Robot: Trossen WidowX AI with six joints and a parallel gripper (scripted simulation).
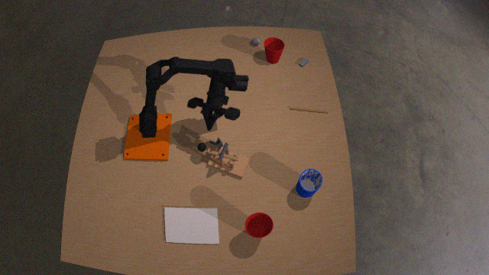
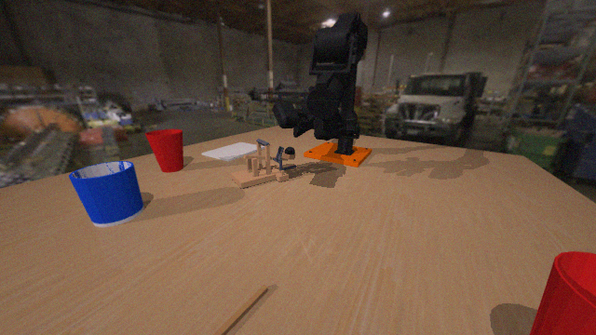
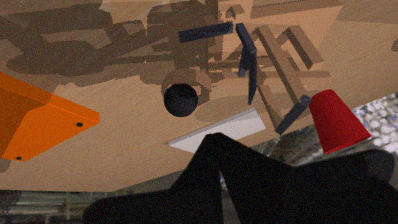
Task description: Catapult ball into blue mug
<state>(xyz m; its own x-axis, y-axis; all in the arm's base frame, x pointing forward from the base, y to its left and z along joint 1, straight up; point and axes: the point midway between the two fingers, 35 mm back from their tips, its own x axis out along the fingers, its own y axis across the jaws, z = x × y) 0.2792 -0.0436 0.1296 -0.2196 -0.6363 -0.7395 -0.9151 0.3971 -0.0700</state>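
Now: the black ball 30 mm behind my gripper tip, 40 mm to the right of it and 60 mm below it. The rest, counted from my gripper tip: white sheet: 90 mm behind, 340 mm to the right, 120 mm below; then blue mug: 360 mm ahead, 200 mm to the right, 90 mm below; then wooden catapult: 40 mm ahead, 50 mm to the right, 70 mm below.
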